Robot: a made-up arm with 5 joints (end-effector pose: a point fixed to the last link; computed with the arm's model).
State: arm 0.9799 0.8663 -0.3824 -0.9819 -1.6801
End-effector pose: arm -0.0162 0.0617 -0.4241 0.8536 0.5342 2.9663
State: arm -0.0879 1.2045 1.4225 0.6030 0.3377
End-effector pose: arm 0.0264 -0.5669 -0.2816 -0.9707 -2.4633 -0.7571
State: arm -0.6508 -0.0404 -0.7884 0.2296 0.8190
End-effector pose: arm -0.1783 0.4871 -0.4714 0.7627 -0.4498 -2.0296
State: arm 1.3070 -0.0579 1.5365 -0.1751 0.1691
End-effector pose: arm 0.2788 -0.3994 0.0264 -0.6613 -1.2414 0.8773
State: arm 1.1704 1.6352 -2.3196 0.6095 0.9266
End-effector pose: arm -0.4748 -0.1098 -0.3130 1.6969 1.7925 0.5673
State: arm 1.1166 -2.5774 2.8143 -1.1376 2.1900
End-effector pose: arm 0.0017 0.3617 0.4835 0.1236 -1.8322 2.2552
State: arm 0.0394 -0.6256 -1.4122 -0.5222 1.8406
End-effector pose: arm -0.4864 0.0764 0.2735 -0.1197 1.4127 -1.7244
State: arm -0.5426 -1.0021 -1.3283 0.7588 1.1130
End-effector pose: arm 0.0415 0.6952 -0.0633 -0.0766 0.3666 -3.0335
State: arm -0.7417 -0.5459 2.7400 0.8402 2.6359
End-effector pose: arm -0.0724 -0.4911 0.3232 -0.1484 -2.3717 -0.0739
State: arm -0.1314 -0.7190 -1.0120 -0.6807 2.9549
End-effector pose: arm -0.3157 0.2153 0.2817 -1.7206 1.0237 -2.0372
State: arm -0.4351 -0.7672 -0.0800 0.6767 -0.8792
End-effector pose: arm -0.3774 0.0019 -0.4399 0.1790 -0.0029 -0.1496
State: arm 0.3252 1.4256 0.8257 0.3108 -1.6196
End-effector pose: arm 0.5172 -0.1053 -0.1041 -0.8489 -1.2164 0.8362
